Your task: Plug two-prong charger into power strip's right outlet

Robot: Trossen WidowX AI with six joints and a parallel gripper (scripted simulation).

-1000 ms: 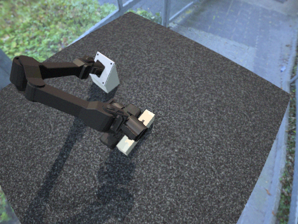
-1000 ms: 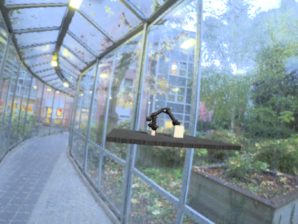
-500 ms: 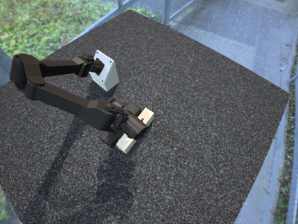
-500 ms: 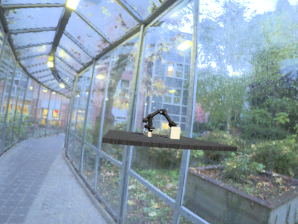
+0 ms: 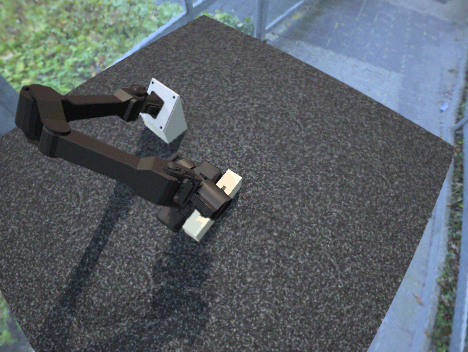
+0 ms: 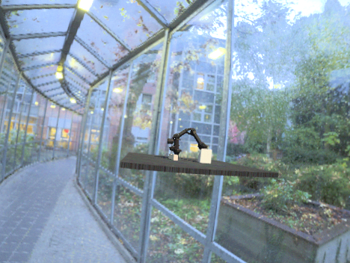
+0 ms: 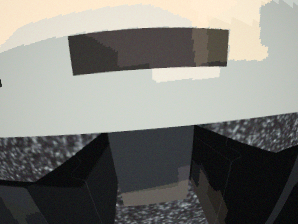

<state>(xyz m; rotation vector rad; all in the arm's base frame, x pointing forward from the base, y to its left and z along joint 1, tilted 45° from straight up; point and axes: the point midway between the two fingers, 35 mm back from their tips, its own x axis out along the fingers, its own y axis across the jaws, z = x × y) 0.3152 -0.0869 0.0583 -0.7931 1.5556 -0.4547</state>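
Right now the two-prong charger is 20 mm ahead of my gripper tip and 10 mm above it.
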